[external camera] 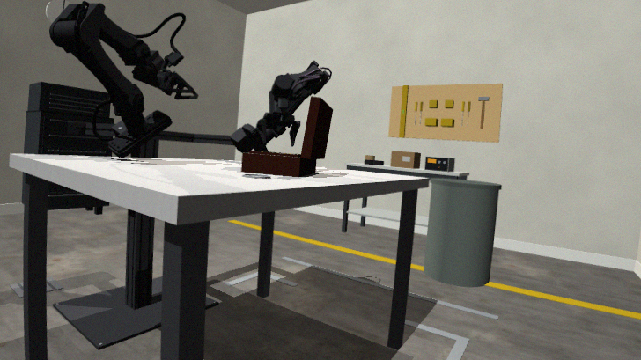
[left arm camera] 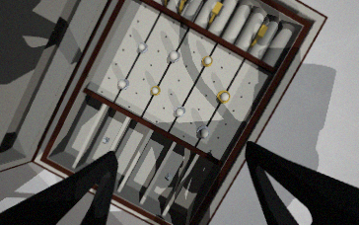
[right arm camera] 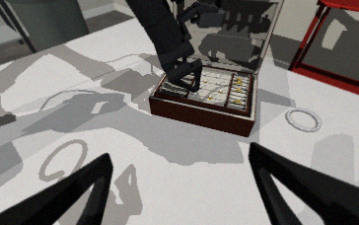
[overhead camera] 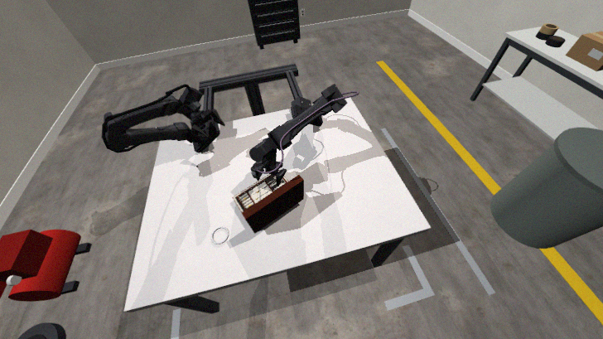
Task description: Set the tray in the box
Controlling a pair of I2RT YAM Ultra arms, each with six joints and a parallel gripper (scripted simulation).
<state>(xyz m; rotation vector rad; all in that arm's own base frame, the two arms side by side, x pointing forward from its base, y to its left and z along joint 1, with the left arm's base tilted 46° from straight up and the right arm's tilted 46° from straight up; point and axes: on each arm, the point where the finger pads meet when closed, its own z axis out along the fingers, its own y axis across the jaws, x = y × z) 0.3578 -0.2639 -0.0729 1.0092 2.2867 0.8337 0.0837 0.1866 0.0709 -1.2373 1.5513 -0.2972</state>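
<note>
Now: left hand 60 mm short of the dark red jewelry box, 20 mm to the left of it and 20 mm below it. The rest, counted from my left hand: tray 50 mm below, 40 mm ahead, 20 mm to the right.
</note>
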